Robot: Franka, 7 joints.
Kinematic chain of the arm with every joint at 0, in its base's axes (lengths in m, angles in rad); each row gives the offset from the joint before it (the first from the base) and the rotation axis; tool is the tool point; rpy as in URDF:
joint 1: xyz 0 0 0.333 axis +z
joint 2: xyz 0 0 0 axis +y
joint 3: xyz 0 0 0.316 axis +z
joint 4: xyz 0.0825 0 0 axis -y
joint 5: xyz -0.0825 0 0.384 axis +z
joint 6: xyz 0 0 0 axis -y
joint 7: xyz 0.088 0 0 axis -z
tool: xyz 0 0 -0.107 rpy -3.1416 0 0
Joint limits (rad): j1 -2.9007..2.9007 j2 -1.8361..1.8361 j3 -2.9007..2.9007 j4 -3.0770..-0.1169 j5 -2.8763..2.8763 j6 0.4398..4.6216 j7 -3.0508..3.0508
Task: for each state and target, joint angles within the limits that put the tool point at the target. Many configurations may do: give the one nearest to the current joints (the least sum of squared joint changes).
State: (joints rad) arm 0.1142 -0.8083 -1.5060 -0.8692 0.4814 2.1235 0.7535
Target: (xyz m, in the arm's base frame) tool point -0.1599 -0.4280 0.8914
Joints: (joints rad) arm -0.0655 -0.7924 -1.0515 -1.1980 0.4984 1.6464 0.7535
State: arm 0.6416 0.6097 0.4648 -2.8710 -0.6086 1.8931 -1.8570
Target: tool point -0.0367 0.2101 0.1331
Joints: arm 0.8459 0.3522 0.8740 -2.7890 -0.4724 1.7340 -1.8570
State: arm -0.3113 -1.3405 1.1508 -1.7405 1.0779 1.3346 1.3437
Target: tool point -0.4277 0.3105 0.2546
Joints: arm 0.4617 -1.3577 1.5887 -1.8442 1.0567 0.9917 1.3437
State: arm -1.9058 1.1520 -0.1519 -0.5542 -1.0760 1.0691 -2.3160
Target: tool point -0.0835 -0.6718 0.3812
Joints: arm -1.5303 1.0282 0.0012 -0.6776 -0.9549 0.6887 -2.3160
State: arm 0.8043 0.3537 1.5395 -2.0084 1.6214 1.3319 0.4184
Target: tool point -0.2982 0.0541 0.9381
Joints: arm 0.9557 0.5797 2.3247 -1.5278 1.7186 1.1658 0.4184
